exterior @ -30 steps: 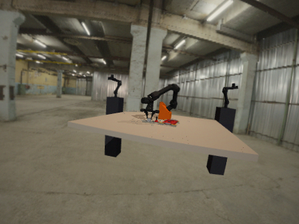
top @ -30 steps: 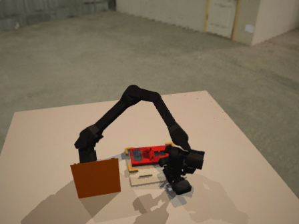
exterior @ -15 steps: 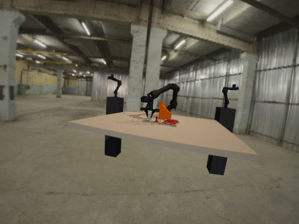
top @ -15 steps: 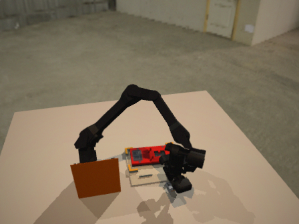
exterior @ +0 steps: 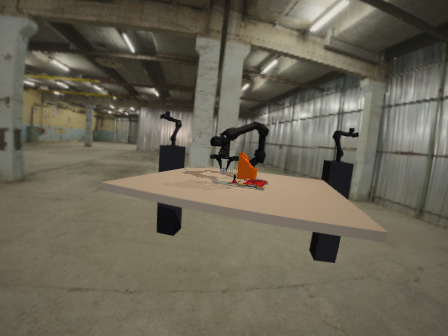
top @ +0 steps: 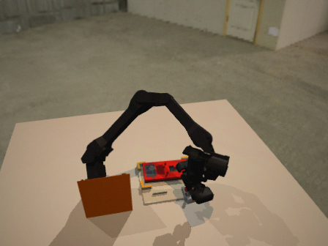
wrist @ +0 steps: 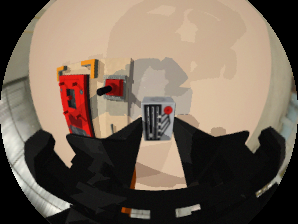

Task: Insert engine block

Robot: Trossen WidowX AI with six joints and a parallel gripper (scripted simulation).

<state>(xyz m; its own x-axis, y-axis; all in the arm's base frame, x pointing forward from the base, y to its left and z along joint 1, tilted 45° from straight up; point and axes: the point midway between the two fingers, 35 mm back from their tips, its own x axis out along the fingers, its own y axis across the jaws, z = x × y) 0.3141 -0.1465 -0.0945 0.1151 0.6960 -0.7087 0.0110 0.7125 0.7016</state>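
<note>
Right now the pale base plate is 1 cm behind my gripper tip, 19 cm to the left of it and 7 cm below it. From my gripper tip the other things lie so: engine block (1 cm below).
</note>
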